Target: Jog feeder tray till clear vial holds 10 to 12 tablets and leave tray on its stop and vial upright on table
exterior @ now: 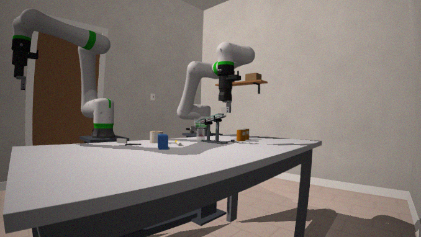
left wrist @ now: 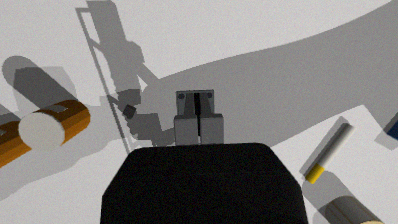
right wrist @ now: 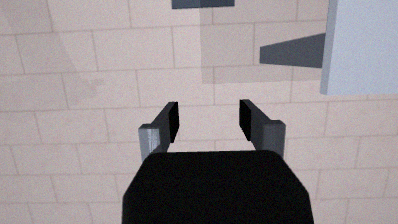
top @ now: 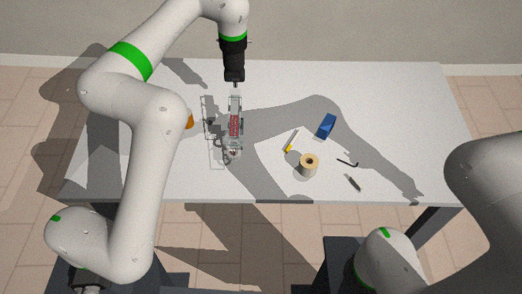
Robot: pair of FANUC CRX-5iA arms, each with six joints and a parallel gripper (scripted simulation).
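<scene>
Right now my left hand is 11 cm past the feeder tray, 1 cm to the left of it and 4 cm above it. The rest, counted from my left hand: blue block: 5 cm behind, 37 cm to the right, 16 cm below; orange bottle: 6 cm behind, 20 cm to the left, 15 cm below; yellow-tipped marker: 14 cm behind, 23 cm to the right, 18 cm below.
</scene>
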